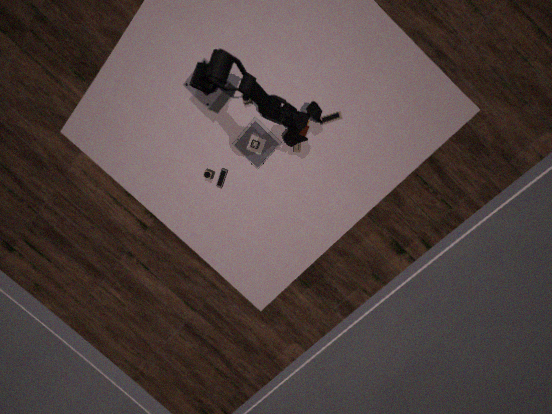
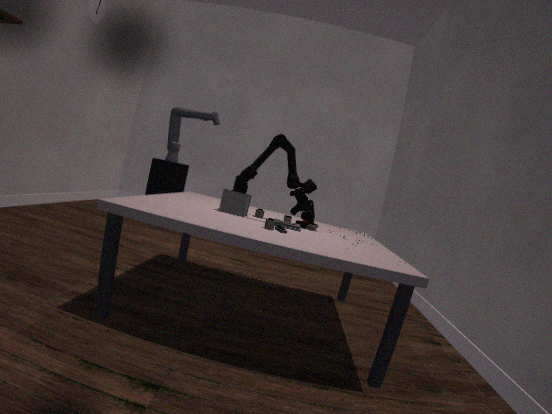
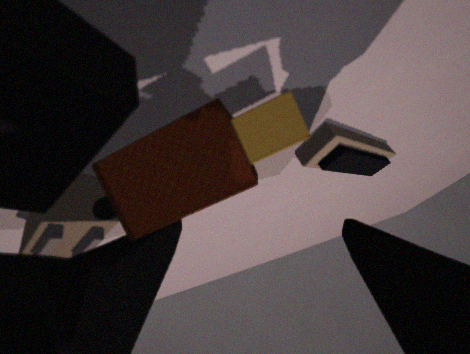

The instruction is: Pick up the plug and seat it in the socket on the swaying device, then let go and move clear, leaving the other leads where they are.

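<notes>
The plug (image 3: 174, 168) has a red-brown body and a yellow tip (image 3: 269, 126). It lies on the white table (image 1: 336, 197) (image 3: 276, 211). My gripper (image 3: 261, 223) (image 1: 296, 139) (image 2: 305, 218) is open and empty, low over the table. The plug lies just beyond the left finger, not between the fingers. The device (image 1: 266, 154) is a grey square plate with a white socket (image 1: 255, 144) in its middle, left of the gripper.
A grey and beige lead with a dark face (image 3: 346, 151) (image 1: 296, 148) lies right of the plug's tip. A black lead (image 1: 330, 117) lies past the gripper. Two more leads (image 1: 209, 174) (image 1: 222, 177) lie left of the device. A grey arm on a black pedestal (image 2: 167, 177) stands behind the table.
</notes>
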